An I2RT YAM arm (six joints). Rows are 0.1 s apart.
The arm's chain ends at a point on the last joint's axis. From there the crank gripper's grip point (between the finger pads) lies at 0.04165 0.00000 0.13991 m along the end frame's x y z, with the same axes.
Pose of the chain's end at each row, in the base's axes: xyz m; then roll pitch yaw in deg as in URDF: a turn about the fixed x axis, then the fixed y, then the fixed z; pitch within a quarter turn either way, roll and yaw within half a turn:
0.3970 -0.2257 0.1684 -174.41 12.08 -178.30
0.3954 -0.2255 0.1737 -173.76 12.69 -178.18
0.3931 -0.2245 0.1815 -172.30 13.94 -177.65
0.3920 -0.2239 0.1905 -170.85 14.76 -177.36
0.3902 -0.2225 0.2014 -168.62 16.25 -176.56
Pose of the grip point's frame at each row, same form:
0.3858 -0.2397 0.0235 -174.41 12.08 -178.30
0.3858 -0.2410 0.0289 -173.76 12.69 -178.18
0.3869 -0.2435 0.0369 -172.30 13.94 -177.65
0.3879 -0.2464 0.0463 -170.85 14.76 -177.36
0.3903 -0.2502 0.0581 -168.62 16.25 -176.56

